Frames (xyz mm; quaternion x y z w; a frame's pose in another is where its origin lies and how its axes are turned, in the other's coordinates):
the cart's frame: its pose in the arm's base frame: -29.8 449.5 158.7 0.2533 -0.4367 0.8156 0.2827
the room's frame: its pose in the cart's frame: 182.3 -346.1 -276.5 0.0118 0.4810 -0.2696 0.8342
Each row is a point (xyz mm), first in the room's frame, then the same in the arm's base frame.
Working: the room's frame: its pose in the arm's base frame: 30.6 888.6 340.5 -0.0599 -0.1504 0.7311 0.6628

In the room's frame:
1: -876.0 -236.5 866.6
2: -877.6 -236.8 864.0
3: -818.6 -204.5 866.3
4: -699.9 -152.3 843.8
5: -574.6 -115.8 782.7
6: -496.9 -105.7 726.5
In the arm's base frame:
1: 107.0 -79.9 1134.6
2: 108.2 -81.1 1132.0
3: 70.1 -25.6 1131.1
4: 13.3 90.7 1107.4
5: -18.2 220.2 1052.6
6: -20.5 304.1 1005.0

